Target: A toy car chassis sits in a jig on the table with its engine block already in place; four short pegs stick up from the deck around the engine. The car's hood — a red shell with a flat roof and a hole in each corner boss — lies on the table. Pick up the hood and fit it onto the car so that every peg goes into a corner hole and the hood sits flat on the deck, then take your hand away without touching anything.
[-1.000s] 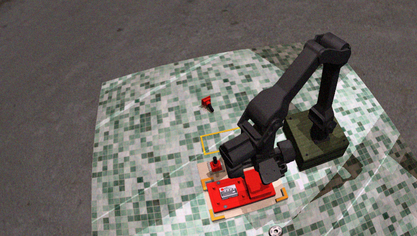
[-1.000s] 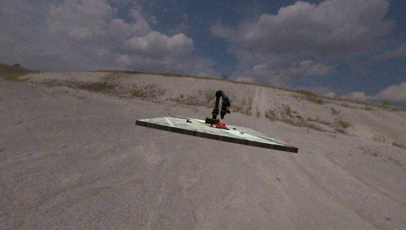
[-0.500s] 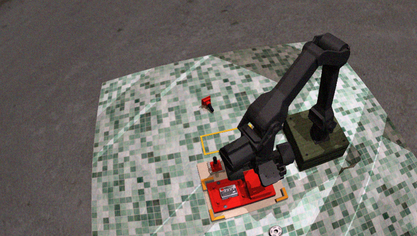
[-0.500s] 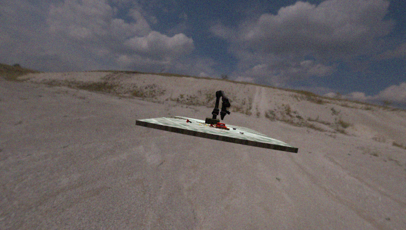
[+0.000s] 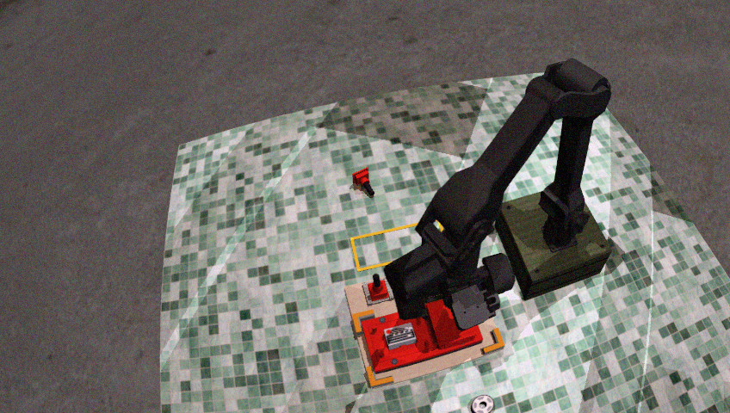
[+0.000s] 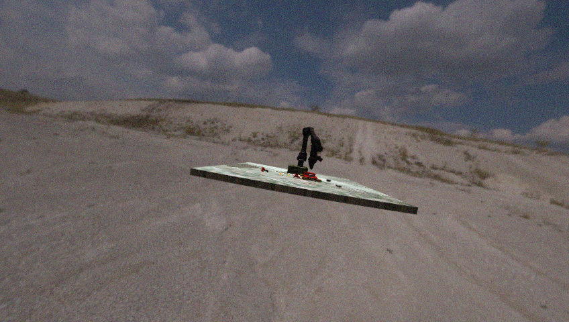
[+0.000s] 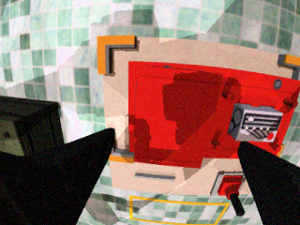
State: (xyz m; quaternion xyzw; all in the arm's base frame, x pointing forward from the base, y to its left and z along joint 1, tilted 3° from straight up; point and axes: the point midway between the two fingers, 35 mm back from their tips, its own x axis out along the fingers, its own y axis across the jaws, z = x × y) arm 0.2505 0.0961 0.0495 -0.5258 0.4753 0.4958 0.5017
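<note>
Now: gripper tip 40 mm above the hood.
</note>
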